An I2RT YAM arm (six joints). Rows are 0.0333 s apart.
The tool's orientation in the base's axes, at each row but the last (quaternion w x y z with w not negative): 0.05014, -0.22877, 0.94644, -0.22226; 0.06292, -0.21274, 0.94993, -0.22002; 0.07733, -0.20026, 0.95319, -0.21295; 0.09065, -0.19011, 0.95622, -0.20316; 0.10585, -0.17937, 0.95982, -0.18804; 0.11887, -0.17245, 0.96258, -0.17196; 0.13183, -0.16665, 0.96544, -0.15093; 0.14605, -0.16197, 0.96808, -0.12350
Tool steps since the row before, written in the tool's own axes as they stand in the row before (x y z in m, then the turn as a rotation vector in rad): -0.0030, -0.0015, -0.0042, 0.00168, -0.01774, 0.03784; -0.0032, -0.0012, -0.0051, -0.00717, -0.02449, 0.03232; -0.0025, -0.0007, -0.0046, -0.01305, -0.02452, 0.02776; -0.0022, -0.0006, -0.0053, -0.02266, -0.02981, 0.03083; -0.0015, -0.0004, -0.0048, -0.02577, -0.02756, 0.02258; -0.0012, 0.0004, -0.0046, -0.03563, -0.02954, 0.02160; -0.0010, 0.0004, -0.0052, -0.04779, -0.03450, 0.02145; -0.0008, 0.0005, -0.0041, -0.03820, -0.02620, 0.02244
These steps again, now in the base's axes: 0.0025, 0.0018, 0.0044, 0.01323, -0.02995, -0.02603; 0.0022, 0.0024, 0.0052, 0.02257, -0.02945, -0.01786; 0.0014, 0.0022, 0.0046, 0.02686, -0.02533, -0.01339; 0.0009, 0.0023, 0.0052, 0.03812, -0.02704, -0.01299; 0.0002, 0.0018, 0.0047, 0.03804, -0.02123, -0.00598; -0.0003, 0.0021, 0.0043, 0.04733, -0.01902, -0.00268; -0.0008, 0.0020, 0.0049, 0.05974, -0.01904, 0.00160; -0.0007, 0.0015, 0.0039, 0.04908, -0.01497, -0.00402
